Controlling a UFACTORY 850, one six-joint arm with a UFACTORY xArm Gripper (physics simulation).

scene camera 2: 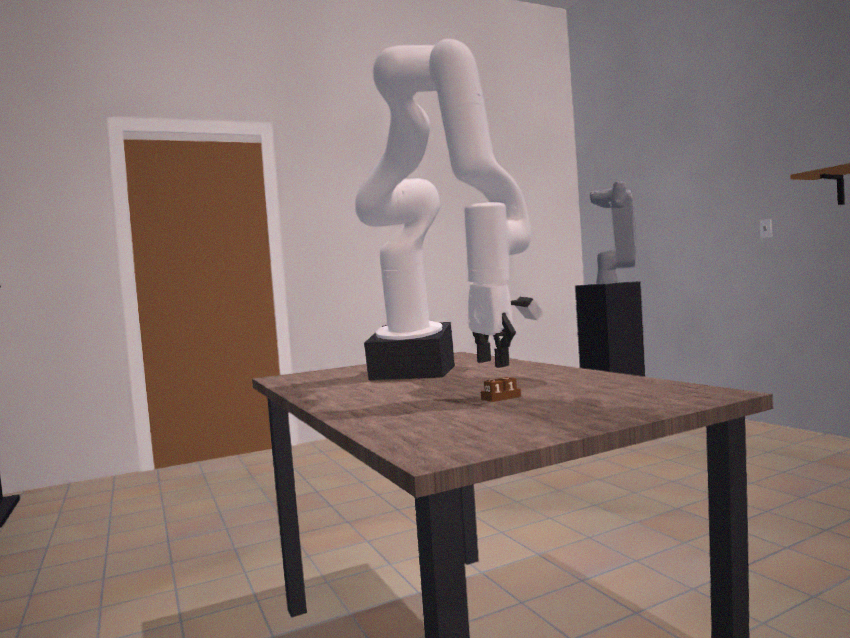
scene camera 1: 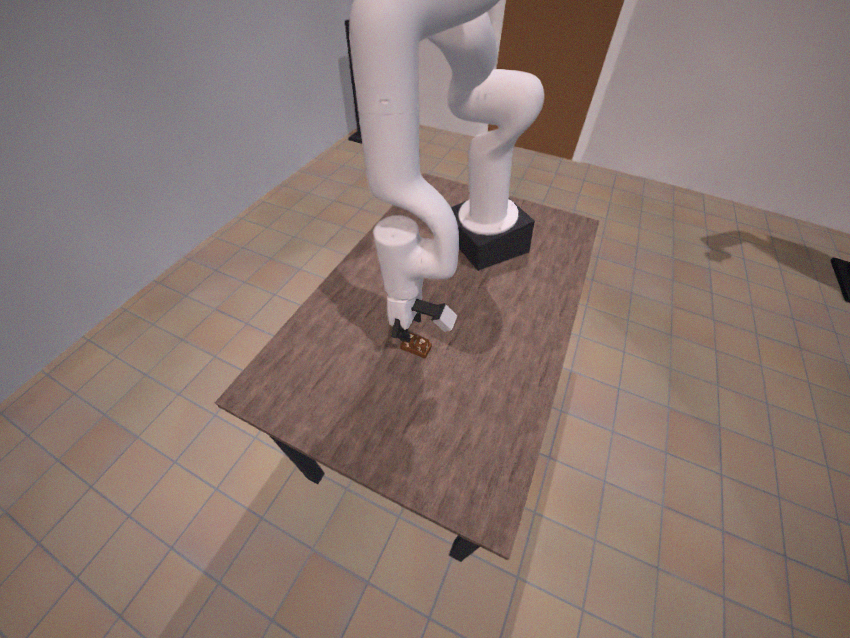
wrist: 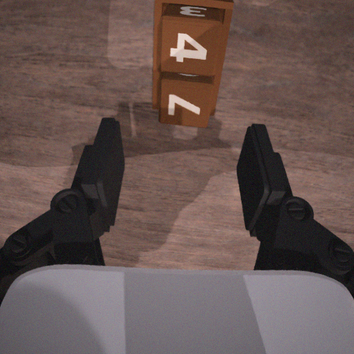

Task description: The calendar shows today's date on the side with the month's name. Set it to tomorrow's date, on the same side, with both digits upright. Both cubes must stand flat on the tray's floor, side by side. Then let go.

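The brown calendar tray (scene camera 1: pixel 414 352) (scene camera 2: pixel 502 395) (wrist: pixel 156 55) lies on the table with two brown cubes in it, side by side. In scene camera 2, the left cube (scene camera 2: pixel 497 388) and the right cube (scene camera 2: pixel 510 385) each show an upright white 1 on the front. In the wrist view, the far cube (wrist: pixel 191 50) has a 4 on top and the near cube (wrist: pixel 184 111) has a 7 on top. A narrow gap shows between them. No month's name is readable. My gripper (scene camera 1: pixel 402 334) (scene camera 2: pixel 492 361) (wrist: pixel 182 143) is open and empty, raised above the tray.
The wooden table (scene camera 1: pixel 384 412) (scene camera 2: pixel 411 432) carries the arm's black base block (scene camera 1: pixel 495 247) (scene camera 2: pixel 410 358) behind the tray. The wrist camera (scene camera 1: pixel 446 317) (scene camera 2: pixel 531 308) sticks out beside the gripper. A door and walls stand beyond the table.
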